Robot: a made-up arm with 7 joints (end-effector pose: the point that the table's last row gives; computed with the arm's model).
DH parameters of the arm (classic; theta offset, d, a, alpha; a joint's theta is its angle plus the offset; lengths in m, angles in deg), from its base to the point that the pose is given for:
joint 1: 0 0.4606 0 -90
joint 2: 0 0 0 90
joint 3: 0 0.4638 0.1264 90
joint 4: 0 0 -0.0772 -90
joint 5: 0 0.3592 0 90
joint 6: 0 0 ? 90
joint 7: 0 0 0 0
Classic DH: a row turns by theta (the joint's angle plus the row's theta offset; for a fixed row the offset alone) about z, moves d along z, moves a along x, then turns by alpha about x.
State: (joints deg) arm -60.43 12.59 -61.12 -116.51 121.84 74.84 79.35
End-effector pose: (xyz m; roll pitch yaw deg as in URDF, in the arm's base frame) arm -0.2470 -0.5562 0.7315 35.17 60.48 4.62
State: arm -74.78 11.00 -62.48 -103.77 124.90 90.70 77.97
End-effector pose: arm -0.4108 -0.4714 0.8311 19.37 65.53 -38.05
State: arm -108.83 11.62 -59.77 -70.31 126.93 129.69 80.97
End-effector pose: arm -0.5600 -0.1743 1.0509 -4.71 60.88 -119.15
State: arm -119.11 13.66 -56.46 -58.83 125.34 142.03 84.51
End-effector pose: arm -0.5484 -0.1161 1.1007 -4.17 57.93 -132.94
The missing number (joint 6, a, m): 0.0953
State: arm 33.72 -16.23 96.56 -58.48 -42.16 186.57 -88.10
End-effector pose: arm -0.4483 0.1056 1.1727 37.56 48.90 -168.19
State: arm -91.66 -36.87 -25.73 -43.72 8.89 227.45 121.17
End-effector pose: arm -0.0975 0.3068 1.1953 42.75 -4.54 -170.26
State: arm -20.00 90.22 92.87 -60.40 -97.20 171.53 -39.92
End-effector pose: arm 0.8043 0.1472 0.5723 98.44 -44.15 123.64
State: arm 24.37 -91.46 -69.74 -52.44 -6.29 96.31 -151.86
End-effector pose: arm -0.5737 -0.7052 0.5909 80.83 -13.71 72.71
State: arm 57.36 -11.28 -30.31 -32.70 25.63 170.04 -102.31
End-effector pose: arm 0.0975 -0.0936 1.3398 30.72 -8.78 130.95
